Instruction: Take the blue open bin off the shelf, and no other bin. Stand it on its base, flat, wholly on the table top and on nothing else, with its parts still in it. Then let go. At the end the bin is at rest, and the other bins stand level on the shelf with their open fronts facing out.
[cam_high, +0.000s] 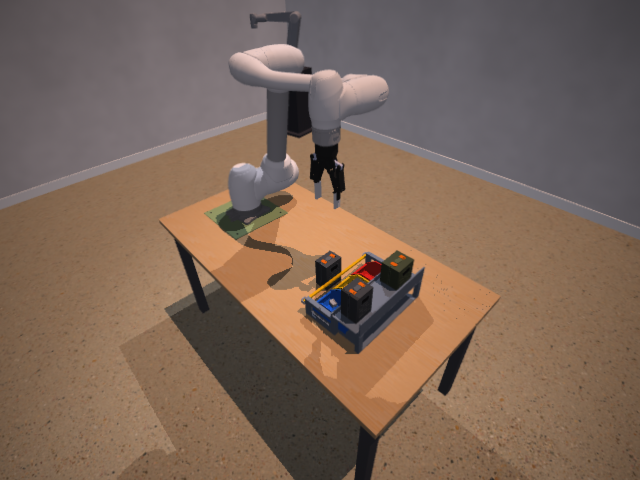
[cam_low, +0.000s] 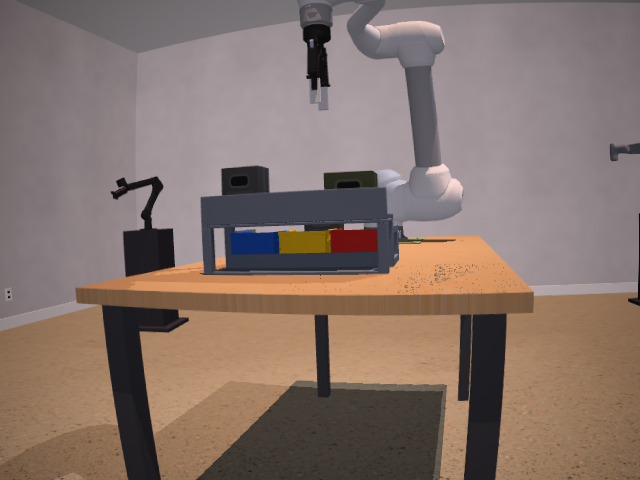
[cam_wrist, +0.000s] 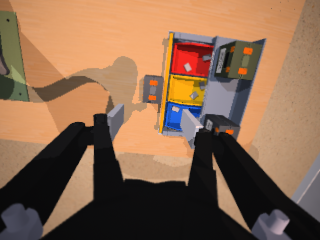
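The dark box lies 360 mm below my hand. Also, from my hand: thin yellow rod 360 mm below, 50 mm ahead; then yellow bin 380 mm below, 150 mm ahead, 10 mm to the right; then olive box 270 mm below, 260 mm ahead, 90 mm to the left.
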